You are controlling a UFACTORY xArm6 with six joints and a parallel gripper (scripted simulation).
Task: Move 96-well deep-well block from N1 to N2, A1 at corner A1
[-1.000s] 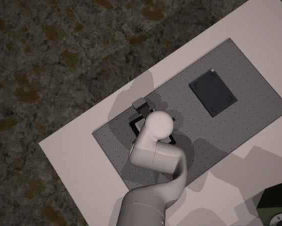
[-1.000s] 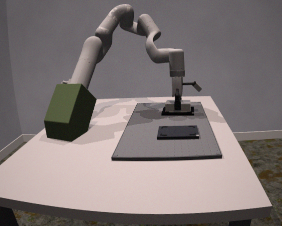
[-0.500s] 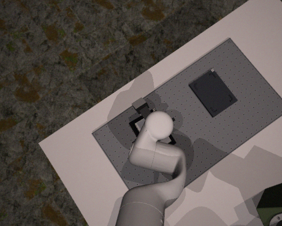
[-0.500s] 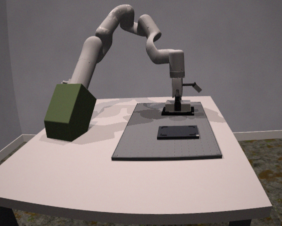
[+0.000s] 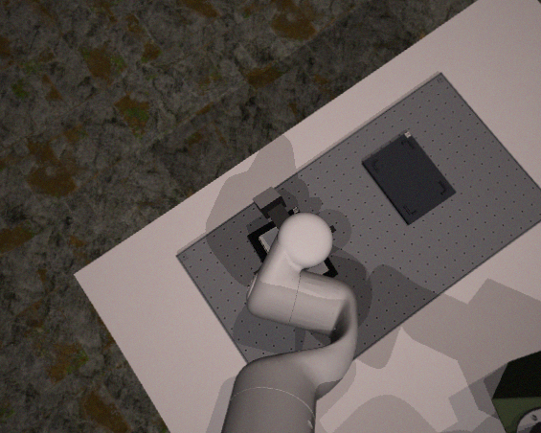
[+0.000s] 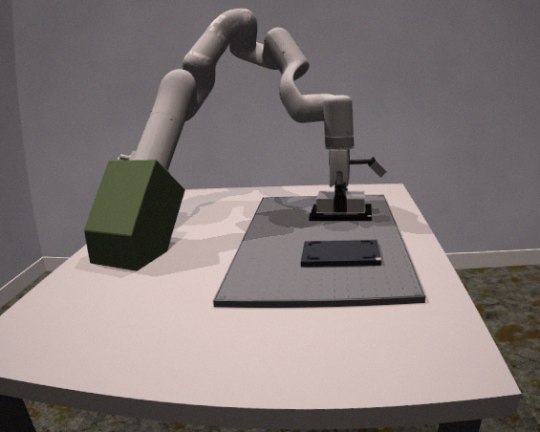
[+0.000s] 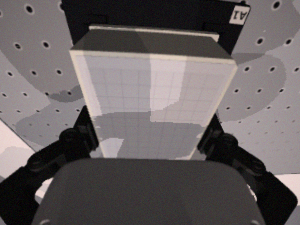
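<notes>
The deep-well block lies right at my hand. The rest, counted from my hand: nest N2 (29 cm to the right, 2 cm below, 2 cm behind); black nest (2 cm below).
</notes>
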